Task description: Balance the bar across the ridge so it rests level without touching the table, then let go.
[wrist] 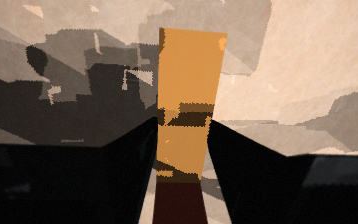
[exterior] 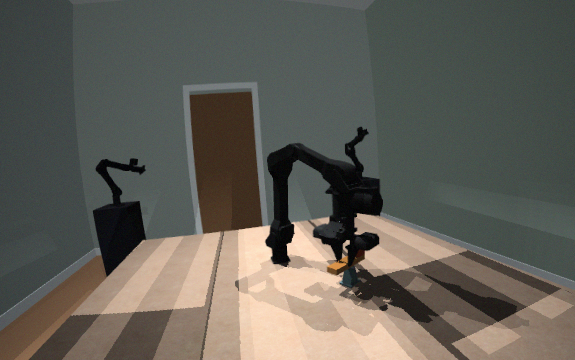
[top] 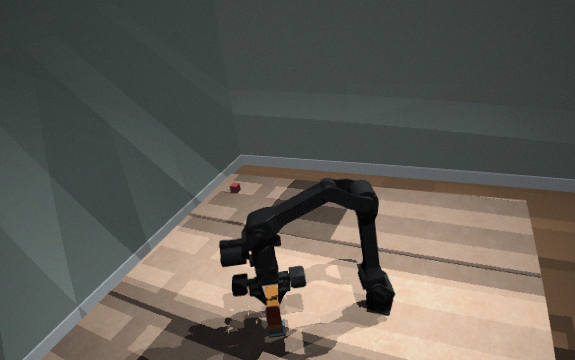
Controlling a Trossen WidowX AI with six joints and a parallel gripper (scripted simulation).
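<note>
Now: gripper tip 30 mm to the right of the bar, 20 mm past it and 10 mm below it. Round my gripper tip: red cube (630 mm to the right, 480 mm ahead, 50 mm below).
</note>
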